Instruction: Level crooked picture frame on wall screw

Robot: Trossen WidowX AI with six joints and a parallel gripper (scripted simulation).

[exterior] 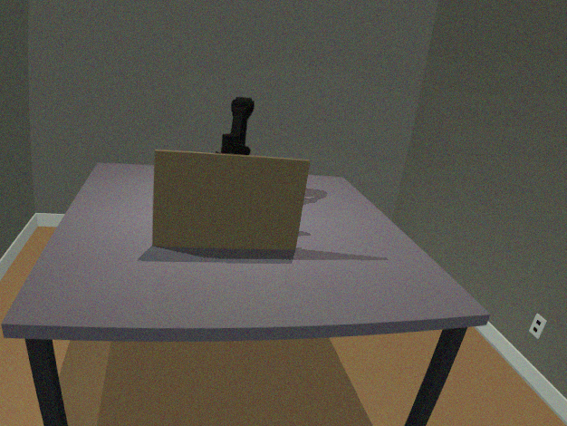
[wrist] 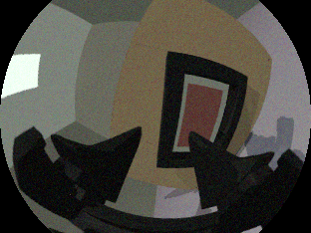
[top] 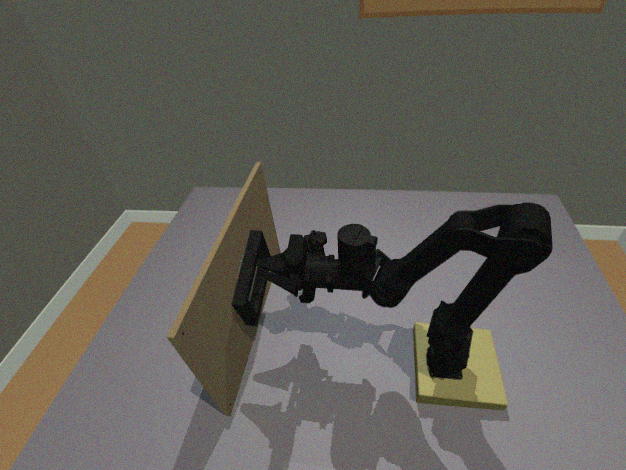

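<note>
Now: the black picture frame 4 cm ahead of my gripper tip, 2 cm to the right of it and 5 cm below it. The rest, counted from my gripper tip: tan wall board: 5 cm ahead, 2 cm to the right, 6 cm below.
</note>
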